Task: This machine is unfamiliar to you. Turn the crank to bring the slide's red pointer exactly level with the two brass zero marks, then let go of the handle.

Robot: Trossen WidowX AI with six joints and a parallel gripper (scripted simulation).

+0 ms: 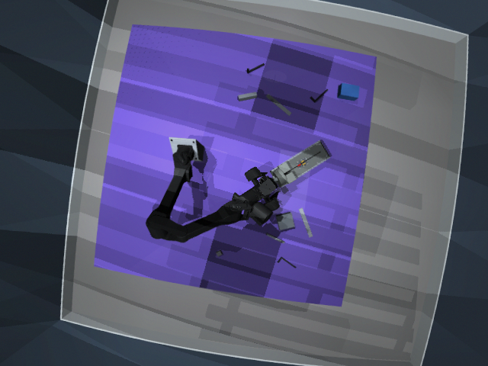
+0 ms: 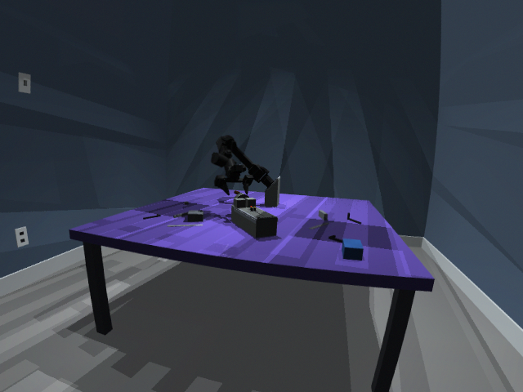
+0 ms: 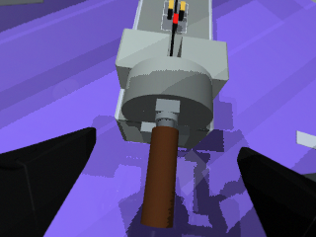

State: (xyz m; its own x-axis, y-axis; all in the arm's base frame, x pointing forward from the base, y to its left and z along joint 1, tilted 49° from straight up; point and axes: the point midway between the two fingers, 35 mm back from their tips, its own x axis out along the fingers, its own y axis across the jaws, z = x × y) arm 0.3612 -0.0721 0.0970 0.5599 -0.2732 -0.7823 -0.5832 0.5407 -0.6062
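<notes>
The brown crank handle lies 20 mm behind my gripper tip, 10 mm to the right of it and 10 mm above it. The rest, counted from my gripper tip: dark L-shaped key 380 mm to the right, 110 mm below, 100 mm ahead; then red pointer 120 mm ahead, 80 mm to the left, 30 mm below; then grey block 180 mm to the right, 100 mm below, 90 mm ahead.
</notes>
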